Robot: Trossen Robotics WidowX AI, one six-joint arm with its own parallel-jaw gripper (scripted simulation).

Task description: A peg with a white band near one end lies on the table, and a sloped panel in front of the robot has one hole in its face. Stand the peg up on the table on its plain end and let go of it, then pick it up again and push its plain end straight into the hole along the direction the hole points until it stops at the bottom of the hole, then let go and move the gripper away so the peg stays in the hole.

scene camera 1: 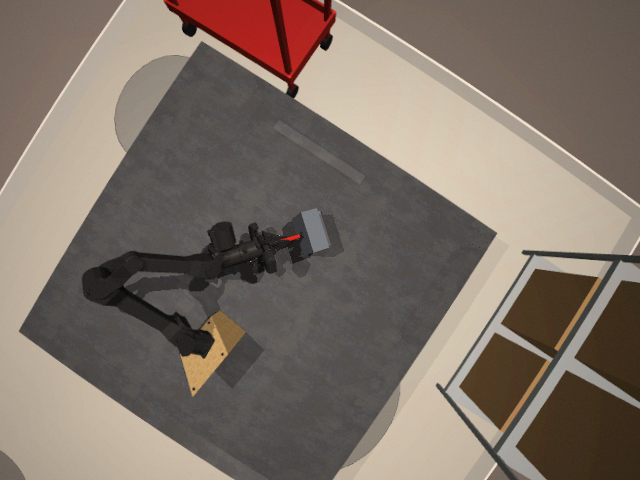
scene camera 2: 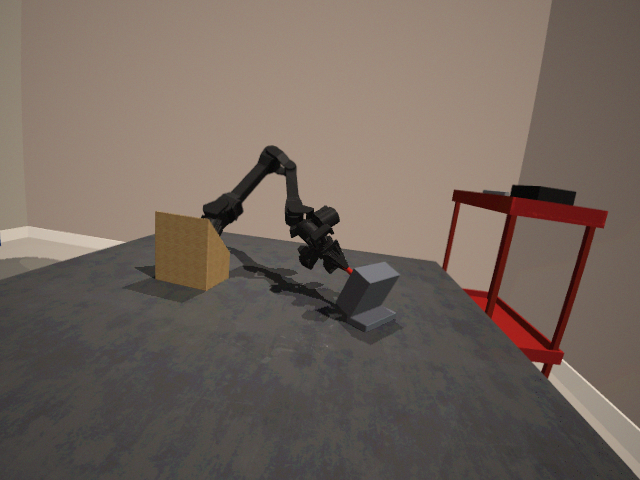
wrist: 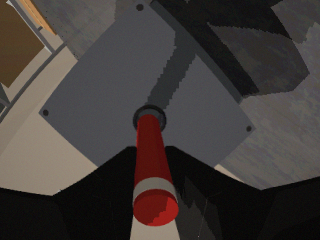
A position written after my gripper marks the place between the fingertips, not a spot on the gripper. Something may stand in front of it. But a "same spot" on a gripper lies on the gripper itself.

Scene:
my gripper: scene camera 1 287, 239; scene camera 2; wrist
same spot on my gripper: (wrist: 205, 196) = (scene camera 2: 333, 263)

